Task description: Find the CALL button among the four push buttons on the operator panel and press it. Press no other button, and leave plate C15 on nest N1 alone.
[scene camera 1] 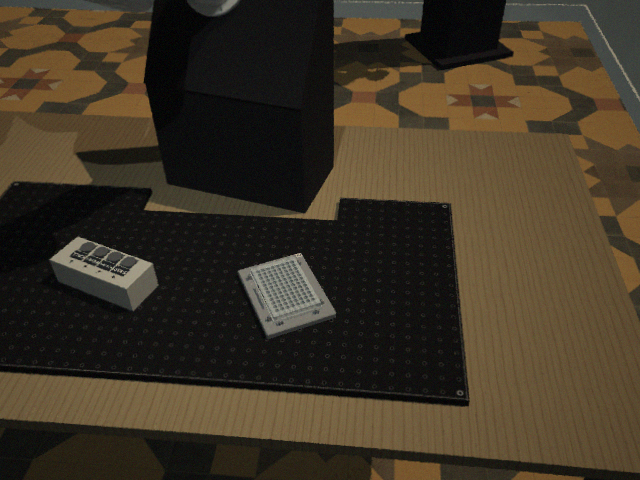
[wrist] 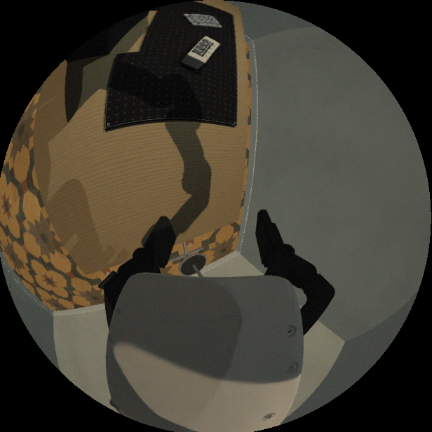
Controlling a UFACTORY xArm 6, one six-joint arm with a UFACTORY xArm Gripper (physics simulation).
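Note:
The operator panel (scene camera 1: 95, 284) (wrist: 192, 62) is a pale box on the black board, at the left in the scene view and near the top in the wrist view. Its top carries four round grey buttons in a row; their labels are too blurred to read, so I cannot tell which is CALL. A clear gridded plate (scene camera 1: 286, 286) lies on the grey nest (scene camera 1: 299, 329) to the right of the panel; both show small at the top of the wrist view. My gripper (wrist: 212, 224) is open and empty, far from the panel. The gripper does not show in the scene view.
The black perforated board (scene camera 1: 392, 330) (wrist: 135, 107) lies on the wooden table (scene camera 1: 537, 310) (wrist: 120, 175). A large dark block (scene camera 1: 232, 139) stands behind the board. A dark stand (scene camera 1: 460, 31) is on the tiled floor beyond. The arm's shadow crosses the board and table.

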